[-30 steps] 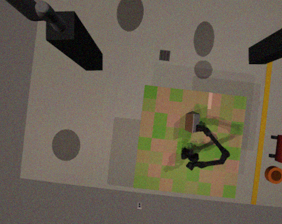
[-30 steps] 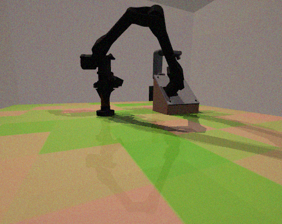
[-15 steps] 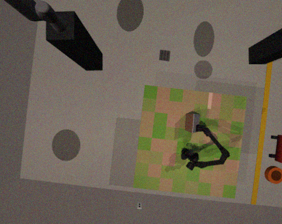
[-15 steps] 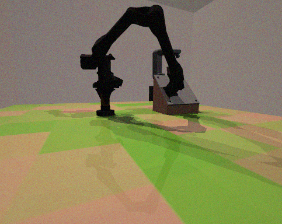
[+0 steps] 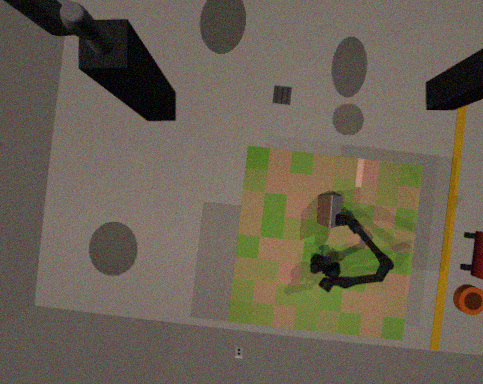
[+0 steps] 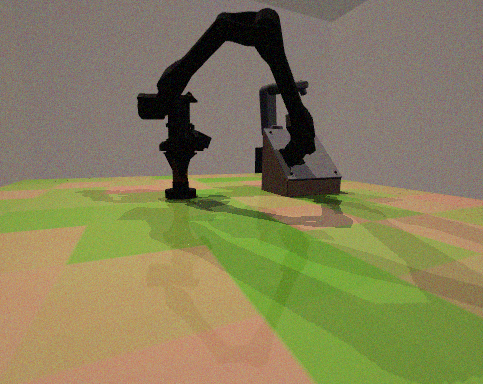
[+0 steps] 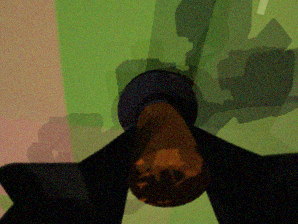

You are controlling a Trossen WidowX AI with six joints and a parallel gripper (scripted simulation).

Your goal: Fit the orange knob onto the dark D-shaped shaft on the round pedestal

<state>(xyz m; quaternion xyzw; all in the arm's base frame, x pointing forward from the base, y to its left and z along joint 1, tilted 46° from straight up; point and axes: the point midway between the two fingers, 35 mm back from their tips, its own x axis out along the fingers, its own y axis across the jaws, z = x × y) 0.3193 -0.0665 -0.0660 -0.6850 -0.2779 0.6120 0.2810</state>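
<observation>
My gripper tip is now 2 cm below the orange knob. The rest, counted from my gripper tip: dark pedestal: 2 cm below.
</observation>
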